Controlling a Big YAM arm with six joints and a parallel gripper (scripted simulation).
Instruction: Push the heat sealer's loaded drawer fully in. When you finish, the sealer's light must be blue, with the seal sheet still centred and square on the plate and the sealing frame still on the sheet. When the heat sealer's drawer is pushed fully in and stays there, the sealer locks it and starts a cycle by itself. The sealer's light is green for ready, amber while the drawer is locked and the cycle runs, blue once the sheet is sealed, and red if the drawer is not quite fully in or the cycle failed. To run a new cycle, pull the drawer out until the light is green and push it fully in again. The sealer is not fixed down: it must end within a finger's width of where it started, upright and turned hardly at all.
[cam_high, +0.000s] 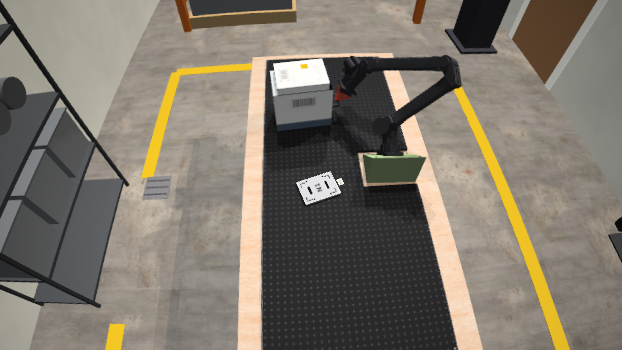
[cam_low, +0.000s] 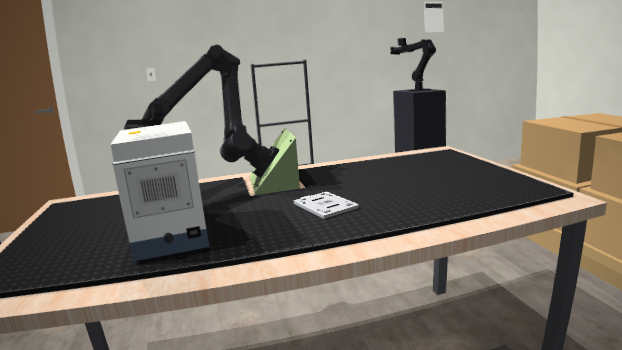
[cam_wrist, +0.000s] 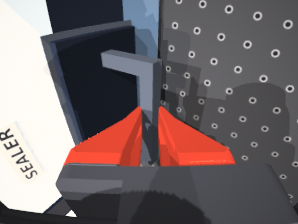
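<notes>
Right now my hand is 11 cm short of the dark sealer drawer and 1 cm above it. Round my hand: white tag 43 cm to the left, 9 cm below, 6 cm ahead.
</notes>
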